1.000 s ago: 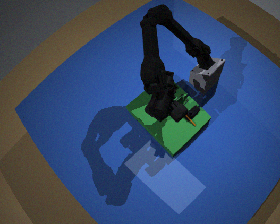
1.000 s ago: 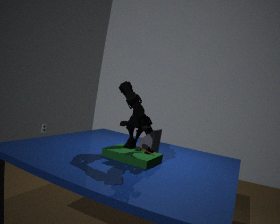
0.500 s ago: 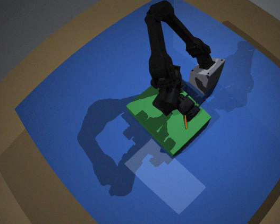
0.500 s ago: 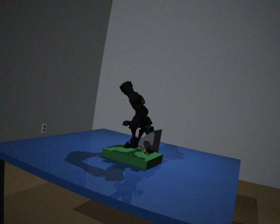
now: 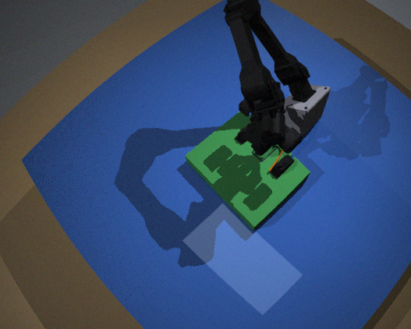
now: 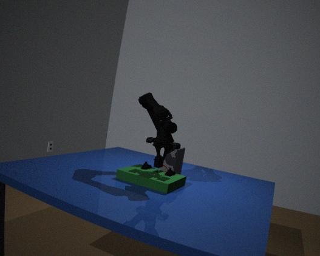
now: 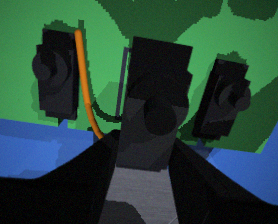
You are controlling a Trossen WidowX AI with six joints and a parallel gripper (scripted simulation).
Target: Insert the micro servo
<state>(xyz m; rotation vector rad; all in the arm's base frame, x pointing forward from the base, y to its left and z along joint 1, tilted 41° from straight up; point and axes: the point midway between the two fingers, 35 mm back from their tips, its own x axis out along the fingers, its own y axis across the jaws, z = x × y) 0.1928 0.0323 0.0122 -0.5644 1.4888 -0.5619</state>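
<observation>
Right now my gripper tip is 12 cm short of the green deck and 10 cm above it.
</observation>
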